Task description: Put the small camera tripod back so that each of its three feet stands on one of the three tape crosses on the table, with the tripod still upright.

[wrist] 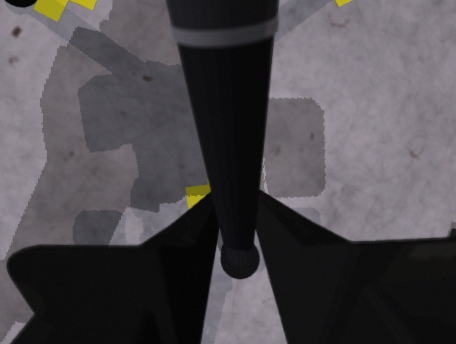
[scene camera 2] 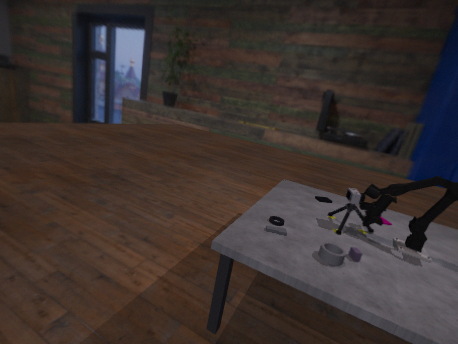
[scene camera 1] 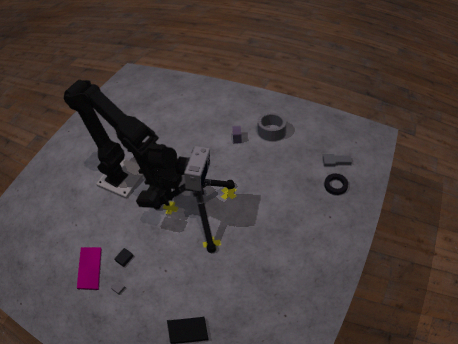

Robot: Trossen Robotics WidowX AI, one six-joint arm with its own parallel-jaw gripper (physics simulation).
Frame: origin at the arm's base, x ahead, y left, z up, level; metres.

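Seen in the pictures: gripper, between the fingertips: (wrist: 236, 197) (scene camera 2: 363, 225) (scene camera 1: 169, 202); arm's base, origin of its link: (scene camera 2: 413, 247) (scene camera 1: 116, 177).
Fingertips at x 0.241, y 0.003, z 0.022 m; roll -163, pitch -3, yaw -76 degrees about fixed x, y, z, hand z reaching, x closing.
Offsets run from my fingertips to a thing's top centre. "spot": to the spot under its first point. Level surfaces: height alone.
The small black tripod (scene camera 1: 205, 220) (scene camera 2: 344, 220) (wrist: 232, 125) stands upright with a grey camera (scene camera 1: 198, 167) (scene camera 2: 353, 196) on top. My gripper (scene camera 1: 167, 200) (scene camera 2: 369, 220) (wrist: 236, 197) is shut on one leg low down, near its round foot @(spot: 0.040 m back, 0.013 m right, 0.004 m down) (wrist: 240, 263). In the wrist view that foot appears beside a yellow cross @(0.008 m back, 0.006 m left, 0.035 m down) (wrist: 197, 197). In scene view 1 the near foot @(spot: 0.189 m ahead, 0.059 m right, 0.018 m down) (scene camera 1: 211, 248) overlaps the lower edge of its cross @(spot: 0.183 m ahead, 0.045 m right, 0.010 m down) (scene camera 1: 212, 242). The right foot @(spot: 0.107 m ahead, 0.163 m left, 0.014 m down) (scene camera 1: 230, 184) appears just behind its cross @(0.111 m ahead, 0.146 m left, 0.035 m down) (scene camera 1: 229, 193). The third cross (scene camera 1: 170, 208) is beside my fingers. Whether the feet touch the table is unclear.
On the grey table @(0.036 m down) (scene camera 1: 280, 280) are a grey ring @(0.087 m ahead, 0.457 m left, 0.012 m up) (scene camera 1: 271, 134), a purple block @(0.002 m ahead, 0.363 m left, 0.004 m up) (scene camera 1: 237, 135), a grey flat piece @(0.352 m ahead, 0.442 m left, 0.021 m down) (scene camera 1: 337, 160), a black ring @(0.391 m ahead, 0.342 m left, 0.021 m down) (scene camera 1: 327, 186), a magenta slab @(0.080 m back, 0.326 m right, 0.028 m down) (scene camera 1: 89, 268), two small dark pieces @(0.010 m back, 0.226 m right, 0.021 m down) (scene camera 1: 124, 257) @(0.042 m ahead, 0.319 m right, 0.024 m down) (scene camera 1: 118, 289) and a black slab @(0.283 m ahead, 0.313 m right, 0.021 m down) (scene camera 1: 187, 330).
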